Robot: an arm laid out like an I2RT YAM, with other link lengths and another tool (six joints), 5 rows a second.
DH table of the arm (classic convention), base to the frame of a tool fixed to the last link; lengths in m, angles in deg. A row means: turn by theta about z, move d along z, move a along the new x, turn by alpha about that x. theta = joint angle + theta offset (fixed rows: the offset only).
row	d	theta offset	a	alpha
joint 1	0.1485	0.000	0.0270	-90.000
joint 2	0.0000	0.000	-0.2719	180.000
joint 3	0.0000	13.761	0.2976	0.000
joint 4	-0.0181	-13.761	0.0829	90.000
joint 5	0.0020	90.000	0.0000	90.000
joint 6	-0.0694	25.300	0.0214	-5.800
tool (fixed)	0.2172	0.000	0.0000	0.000
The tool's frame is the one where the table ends.
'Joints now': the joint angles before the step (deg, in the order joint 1, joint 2, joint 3, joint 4, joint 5, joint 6). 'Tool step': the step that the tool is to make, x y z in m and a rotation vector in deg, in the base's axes. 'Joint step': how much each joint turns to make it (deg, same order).
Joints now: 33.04 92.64 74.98 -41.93 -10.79 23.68
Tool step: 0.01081 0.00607 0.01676 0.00 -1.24 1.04
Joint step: 0.00 1.84 4.96 -2.32 0.05 -1.26
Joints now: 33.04 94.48 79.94 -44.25 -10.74 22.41
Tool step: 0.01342 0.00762 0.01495 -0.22 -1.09 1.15
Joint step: 0.00 2.88 5.90 -2.49 0.06 -1.42
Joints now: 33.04 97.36 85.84 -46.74 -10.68 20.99
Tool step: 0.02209 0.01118 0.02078 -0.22 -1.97 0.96
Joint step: -0.07 4.61 9.01 -3.15 0.51 -1.57
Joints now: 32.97 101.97 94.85 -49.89 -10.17 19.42
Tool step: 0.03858 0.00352 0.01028 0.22 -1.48 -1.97
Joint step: -1.86 6.69 9.92 -1.90 0.56 -0.24
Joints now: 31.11 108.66 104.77 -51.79 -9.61 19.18
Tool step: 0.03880 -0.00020 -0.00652 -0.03 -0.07 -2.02
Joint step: -2.14 7.56 8.96 -1.37 -0.02 -0.13
